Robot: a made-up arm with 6 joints.
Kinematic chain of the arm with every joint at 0, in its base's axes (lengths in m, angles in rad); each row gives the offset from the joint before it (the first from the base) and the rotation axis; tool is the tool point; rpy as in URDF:
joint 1: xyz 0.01 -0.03 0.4 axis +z
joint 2: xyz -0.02 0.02 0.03 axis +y
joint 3: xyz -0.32 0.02 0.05 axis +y
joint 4: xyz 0.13 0 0.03 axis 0.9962 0 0.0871
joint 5: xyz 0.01 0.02 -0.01 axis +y
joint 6: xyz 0.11 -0.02 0.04 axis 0.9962 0 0.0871
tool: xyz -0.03 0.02 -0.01 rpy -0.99 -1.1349 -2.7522
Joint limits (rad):
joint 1: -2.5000..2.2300
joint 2: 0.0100..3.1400
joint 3: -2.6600..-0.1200
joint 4: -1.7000..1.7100
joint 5: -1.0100..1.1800
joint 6: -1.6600..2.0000
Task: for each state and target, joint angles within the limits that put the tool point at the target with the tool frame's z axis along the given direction. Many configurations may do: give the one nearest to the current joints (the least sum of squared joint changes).
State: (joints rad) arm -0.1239 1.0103 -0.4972 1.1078 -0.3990 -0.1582
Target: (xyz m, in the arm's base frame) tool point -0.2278 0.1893 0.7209 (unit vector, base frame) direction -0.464 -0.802 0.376
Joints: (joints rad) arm -0.7381 0.1259 -1.2334 0.9716 -0.7241 -0.1740
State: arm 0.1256 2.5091 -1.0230 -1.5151 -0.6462 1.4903
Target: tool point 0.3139 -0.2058 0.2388 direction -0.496 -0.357 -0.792
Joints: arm -0.7480 2.8894 -1.2815 -1.2063 0.0165 1.7375
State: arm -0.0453 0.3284 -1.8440 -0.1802 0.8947 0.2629
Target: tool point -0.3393 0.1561 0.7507 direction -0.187 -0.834 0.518
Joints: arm -0.4018 0.1956 -2.1938 -0.4418 0.9300 0.4786
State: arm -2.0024 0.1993 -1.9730 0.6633 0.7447 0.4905
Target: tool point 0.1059 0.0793 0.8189 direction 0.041 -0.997 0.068
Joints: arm -1.5295 0.6529 -1.4472 0.8636 0.9079 -0.1544
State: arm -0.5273 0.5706 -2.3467 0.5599 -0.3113 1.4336
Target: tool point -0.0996 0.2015 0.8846 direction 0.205 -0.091 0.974
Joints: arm -1.1951 0.7741 -2.1319 0.8663 -0.5041 1.9653
